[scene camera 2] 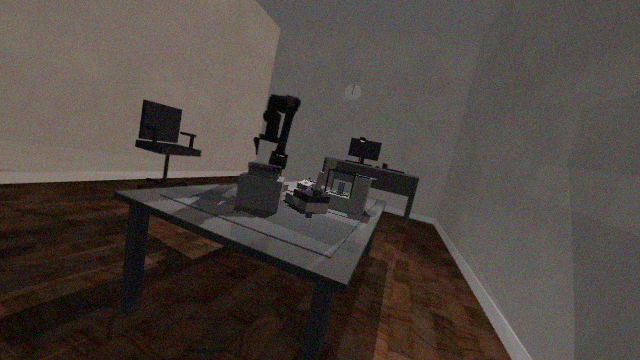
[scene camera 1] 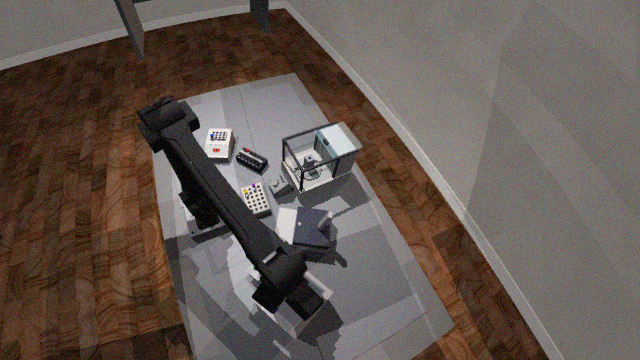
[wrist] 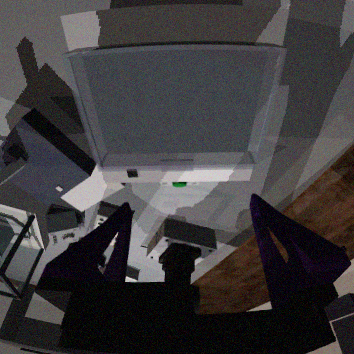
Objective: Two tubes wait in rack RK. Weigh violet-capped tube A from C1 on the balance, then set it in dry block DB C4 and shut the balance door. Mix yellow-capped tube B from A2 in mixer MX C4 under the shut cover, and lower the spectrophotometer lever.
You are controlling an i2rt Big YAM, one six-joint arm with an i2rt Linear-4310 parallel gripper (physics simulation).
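My gripper point(wrist: 189, 203) is open, with nothing between its fingers, above a white box point(wrist: 220, 175) point(scene camera 2: 257, 195) with a grey cover point(wrist: 172, 102), apparently the mixer. In scene camera 1 the arm hides much of that box. The cover lies over the box; whether it is fully shut is unclear. Rack RK point(scene camera 1: 258, 201) holds violet-capped tube A point(scene camera 1: 253, 185) and yellow-capped tube B point(scene camera 1: 245, 191). The glass-walled balance point(scene camera 1: 349, 164) point(scene camera 2: 358, 198) stands beyond; its door state is unclear. A navy-topped device point(scene camera 1: 310, 226) point(wrist: 55, 165), apparently the spectrophotometer, has its lever unclear. A white block point(scene camera 1: 226, 131) with a red display may be the dry block.
A black block point(scene camera 1: 252, 161) with a red cap and a small grey box point(scene camera 1: 280, 184) stand between rack and balance. A green button point(wrist: 180, 184) shows beside the covered box. The robot base point(wrist: 187, 234) stands at the table's point(scene camera 2: 240, 243) side. The arm crosses close beside the rack in scene camera 1.
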